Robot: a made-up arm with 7 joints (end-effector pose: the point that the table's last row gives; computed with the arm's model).
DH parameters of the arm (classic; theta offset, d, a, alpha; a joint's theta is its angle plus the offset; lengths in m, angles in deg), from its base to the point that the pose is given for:
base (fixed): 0 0.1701 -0.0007 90
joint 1: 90 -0.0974 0.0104 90
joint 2: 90 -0.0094 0.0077 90
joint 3: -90 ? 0.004 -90
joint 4: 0 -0.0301 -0.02 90
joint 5: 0 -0.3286 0.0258 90
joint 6: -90 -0.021 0.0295 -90
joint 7: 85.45 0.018 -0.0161 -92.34
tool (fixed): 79.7 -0.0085 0 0
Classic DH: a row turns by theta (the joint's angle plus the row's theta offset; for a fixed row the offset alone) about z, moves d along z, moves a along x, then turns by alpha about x.
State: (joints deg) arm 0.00 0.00 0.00 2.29 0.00 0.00 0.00
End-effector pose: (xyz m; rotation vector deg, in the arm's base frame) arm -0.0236 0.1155 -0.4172 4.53 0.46 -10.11
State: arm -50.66 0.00 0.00 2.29 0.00 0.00 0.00
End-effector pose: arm -0.4694 0.1155 -0.1844 -0.24 50.96 -11.45
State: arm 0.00 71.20 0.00 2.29 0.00 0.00 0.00
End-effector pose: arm -0.0236 0.6690 0.0051 75.53 6.74 -8.56
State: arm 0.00 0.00 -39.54 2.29 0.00 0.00 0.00
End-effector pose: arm -0.0041 0.1182 -0.4172 4.55 -1.13 -49.63
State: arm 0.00 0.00 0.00 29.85 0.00 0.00 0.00
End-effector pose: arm 0.1468 0.1155 -0.3800 6.87 -27.01 -8.82
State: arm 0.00 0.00 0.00 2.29 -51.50 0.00 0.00
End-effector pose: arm -0.0103 0.1517 -0.4166 6.57 -1.44 -61.55
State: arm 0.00 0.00 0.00 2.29 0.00 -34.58 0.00
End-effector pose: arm 0.0006 0.1155 -0.4201 7.44 -34.01 -8.43
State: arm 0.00 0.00 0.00 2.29 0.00 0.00 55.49
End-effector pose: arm -0.0232 0.1024 -0.4278 -50.79 -4.53 -11.67
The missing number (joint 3, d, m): -0.2317
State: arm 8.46 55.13 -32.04 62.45 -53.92 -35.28 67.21
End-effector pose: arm 0.3329 0.3441 -0.1385 -5.89 18.62 -136.20
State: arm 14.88 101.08 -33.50 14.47 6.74 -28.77 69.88
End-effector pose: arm 0.0511 0.6947 0.2579 27.66 10.88 -50.91
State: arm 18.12 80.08 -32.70 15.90 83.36 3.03 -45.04
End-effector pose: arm 0.1220 0.6387 0.0360 95.33 -22.52 65.56
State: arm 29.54 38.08 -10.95 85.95 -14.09 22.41 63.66
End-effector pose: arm 0.4281 0.2435 0.1165 9.56 -53.51 -73.02
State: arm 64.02 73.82 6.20 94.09 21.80 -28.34 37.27
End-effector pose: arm 0.1594 0.3010 0.4915 86.19 -136.51 -76.95
